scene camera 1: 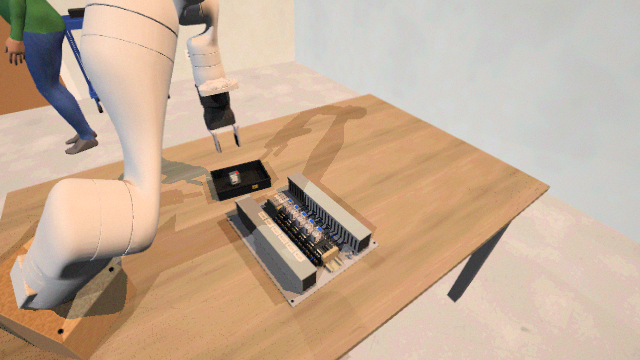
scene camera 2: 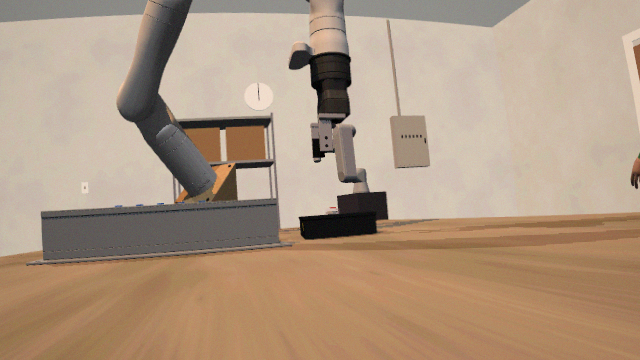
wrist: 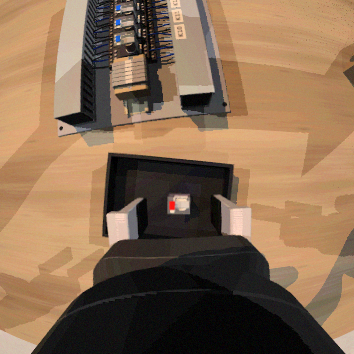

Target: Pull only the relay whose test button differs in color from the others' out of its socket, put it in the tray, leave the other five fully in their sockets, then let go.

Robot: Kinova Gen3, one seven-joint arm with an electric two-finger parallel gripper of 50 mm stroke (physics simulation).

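Places are measured from the arm's base along level axes (x back, y left, z down), in metres.
Pixels of known places: gripper, between the fingertips: [scene camera 1: 228, 148] [scene camera 2: 322, 154] [wrist: 178, 210]; arm's base, origin of its link: [scene camera 1: 49, 280] [scene camera 2: 202, 183].
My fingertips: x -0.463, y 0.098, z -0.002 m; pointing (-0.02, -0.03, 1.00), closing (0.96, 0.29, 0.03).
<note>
For each thing: its top centre in the pictures, then the offset to it from my fingertips.
- relay with the red test button, centre of its top: [wrist: 178, 204] [scene camera 2: 331, 207] [scene camera 1: 233, 173] dx -0.005, dy +0.007, dz +0.095 m
- black tray, centre of its top: [wrist: 165, 202] [scene camera 2: 333, 214] [scene camera 1: 239, 174] dx -0.021, dy +0.000, dz +0.107 m
- tan terminal block, centre of its top: [wrist: 128, 76] dx -0.012, dy -0.170, dz +0.095 m
The relay with the red test button [scene camera 1: 234, 177] [scene camera 2: 332, 210] [wrist: 179, 204] stands apparently upright inside the black tray [scene camera 1: 240, 191] [scene camera 2: 340, 226] [wrist: 170, 159]. Its red top shows just over the tray's rim in scene camera 2. My gripper [scene camera 1: 229, 148] [scene camera 2: 321, 154] [wrist: 178, 210] is open and empty, well above the tray, with the relay below the gap between its fingers. Relays with blue test buttons [scene camera 1: 303, 217] [wrist: 118, 38] stand in a row in their sockets on the panel. Scene camera 2 shows blue tops over the duct. Their exact seating is too small to judge.
The panel's two grey wiring ducts [scene camera 1: 275, 242] [scene camera 2: 160, 230] [wrist: 192, 55] flank the relay row beside the tray. A tan terminal block [scene camera 1: 329, 253] [wrist: 130, 75] stands at one end of the row. A person [scene camera 1: 47, 65] stands beyond the table.
</note>
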